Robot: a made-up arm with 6 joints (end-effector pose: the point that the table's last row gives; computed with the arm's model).
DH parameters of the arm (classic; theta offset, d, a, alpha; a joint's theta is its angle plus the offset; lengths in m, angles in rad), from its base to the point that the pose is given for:
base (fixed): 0.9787 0 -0.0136 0
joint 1: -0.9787 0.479 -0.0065 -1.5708
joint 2: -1.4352 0 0.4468 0
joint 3: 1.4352 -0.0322 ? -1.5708
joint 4: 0 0.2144 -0.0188 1.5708
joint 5: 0 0.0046 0.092 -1.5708
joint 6: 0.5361 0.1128 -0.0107 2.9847
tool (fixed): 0.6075 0.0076 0 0
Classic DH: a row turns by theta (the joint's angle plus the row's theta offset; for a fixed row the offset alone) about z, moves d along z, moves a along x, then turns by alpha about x.
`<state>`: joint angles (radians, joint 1 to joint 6).
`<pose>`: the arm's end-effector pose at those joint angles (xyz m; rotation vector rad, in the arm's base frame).
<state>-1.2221 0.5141 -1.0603 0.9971 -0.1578 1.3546</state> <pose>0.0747 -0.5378 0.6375 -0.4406 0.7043 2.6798</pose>
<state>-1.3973 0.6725 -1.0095 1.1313 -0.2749 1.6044</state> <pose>-0.0378 -0.5430 0.5523 -0.2514 0.5399 2.1656</pose>
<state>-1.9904 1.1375 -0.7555 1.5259 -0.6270 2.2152</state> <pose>-0.3128 -0.3087 0.3618 0.5275 0.2710 0.7560</pose>
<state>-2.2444 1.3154 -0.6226 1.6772 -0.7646 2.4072</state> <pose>-0.3413 -0.1725 0.3328 0.8964 0.1581 0.3364</pose>
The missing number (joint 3, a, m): 0.0564
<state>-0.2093 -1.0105 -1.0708 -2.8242 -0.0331 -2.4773</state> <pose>-0.0714 0.0003 0.9051 0.6752 -1.8463 -0.7497</pose>
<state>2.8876 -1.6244 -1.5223 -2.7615 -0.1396 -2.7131</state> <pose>0.4032 -0.1246 0.8209 2.9157 0.7087 0.3803</pose>
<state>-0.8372 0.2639 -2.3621 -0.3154 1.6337 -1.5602</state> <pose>0.2395 -0.3989 0.9817 -0.7005 0.1788 0.6690</pose>
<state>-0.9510 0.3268 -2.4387 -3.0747 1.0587 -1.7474</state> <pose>0.2116 -0.3731 1.1617 0.6268 -3.0239 -0.1639</pose>
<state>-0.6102 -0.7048 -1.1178 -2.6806 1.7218 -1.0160</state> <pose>-0.0778 -0.0756 1.0966 -1.8178 2.0380 -0.3306</pose>
